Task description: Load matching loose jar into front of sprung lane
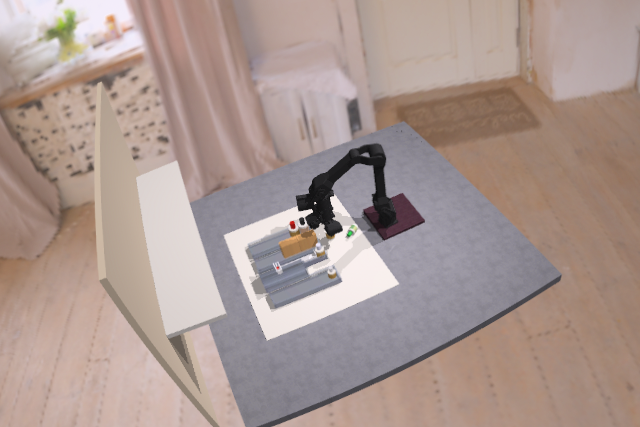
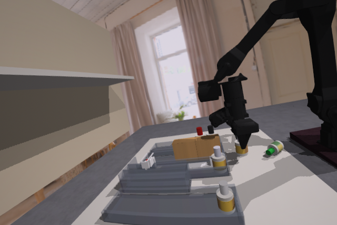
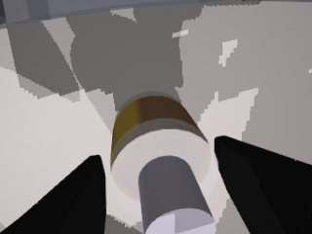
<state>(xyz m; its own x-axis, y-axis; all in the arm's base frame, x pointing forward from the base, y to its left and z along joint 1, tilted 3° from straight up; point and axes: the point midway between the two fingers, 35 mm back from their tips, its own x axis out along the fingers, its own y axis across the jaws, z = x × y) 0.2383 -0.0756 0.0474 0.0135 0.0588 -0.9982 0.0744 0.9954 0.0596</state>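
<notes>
The green-capped jar lies 80 mm behind my gripper tip, 40 mm to the left of it and 10 mm below it. Round my gripper tip: pale pusher plate (190 mm ahead, 100 mm to the left, 20 mm above); then red mark (270 mm ahead, 100 mm to the left, 40 mm above); then grey lane (230 mm ahead, 90 mm to the left, 10 mm below).
</notes>
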